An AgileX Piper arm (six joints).
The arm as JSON. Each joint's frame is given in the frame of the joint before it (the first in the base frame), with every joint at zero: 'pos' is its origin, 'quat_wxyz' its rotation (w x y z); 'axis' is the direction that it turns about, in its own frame. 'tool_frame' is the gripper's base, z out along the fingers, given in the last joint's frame.
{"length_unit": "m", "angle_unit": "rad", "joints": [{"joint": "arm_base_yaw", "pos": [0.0, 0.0, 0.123], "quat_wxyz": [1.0, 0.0, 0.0, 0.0], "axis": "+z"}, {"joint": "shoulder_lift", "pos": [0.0, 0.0, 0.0], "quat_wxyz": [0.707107, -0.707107, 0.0, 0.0], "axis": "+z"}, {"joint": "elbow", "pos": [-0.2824, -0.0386, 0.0], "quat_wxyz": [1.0, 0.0, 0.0, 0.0], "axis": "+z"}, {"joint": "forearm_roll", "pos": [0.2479, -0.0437, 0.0], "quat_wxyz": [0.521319, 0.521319, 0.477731, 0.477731], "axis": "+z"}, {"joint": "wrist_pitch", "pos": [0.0, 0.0, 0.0], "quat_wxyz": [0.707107, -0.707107, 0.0, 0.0], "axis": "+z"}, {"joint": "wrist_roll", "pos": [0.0, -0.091, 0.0], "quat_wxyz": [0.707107, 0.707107, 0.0, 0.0], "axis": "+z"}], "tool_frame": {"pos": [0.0, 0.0, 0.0], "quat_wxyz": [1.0, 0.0, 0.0, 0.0]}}
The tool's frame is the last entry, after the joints.
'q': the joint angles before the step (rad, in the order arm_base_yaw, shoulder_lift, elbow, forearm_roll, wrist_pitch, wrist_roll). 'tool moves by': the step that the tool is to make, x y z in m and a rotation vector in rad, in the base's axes. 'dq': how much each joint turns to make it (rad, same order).
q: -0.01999 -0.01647 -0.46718 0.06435 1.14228 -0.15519
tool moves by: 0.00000 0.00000 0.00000 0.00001 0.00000 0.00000
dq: 0.00001 0.00000 0.00000 0.00000 0.00000 0.00001
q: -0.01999 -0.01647 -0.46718 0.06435 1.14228 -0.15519
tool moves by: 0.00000 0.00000 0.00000 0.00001 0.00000 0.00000
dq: 0.00001 0.00000 0.00000 0.00000 0.00000 0.00001
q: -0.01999 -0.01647 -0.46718 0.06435 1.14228 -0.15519
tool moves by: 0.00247 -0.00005 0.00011 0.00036 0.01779 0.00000
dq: 0.00001 0.01779 0.00000 -0.00001 0.00000 0.00001
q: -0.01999 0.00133 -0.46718 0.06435 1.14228 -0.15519
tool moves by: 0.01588 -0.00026 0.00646 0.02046 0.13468 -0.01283
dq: 0.00003 0.13947 -0.03076 -0.00002 0.02503 0.02343
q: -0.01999 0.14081 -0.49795 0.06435 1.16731 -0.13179
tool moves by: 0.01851 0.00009 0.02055 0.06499 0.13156 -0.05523
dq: 0.00008 0.17278 -0.09496 0.00410 0.04996 0.08486
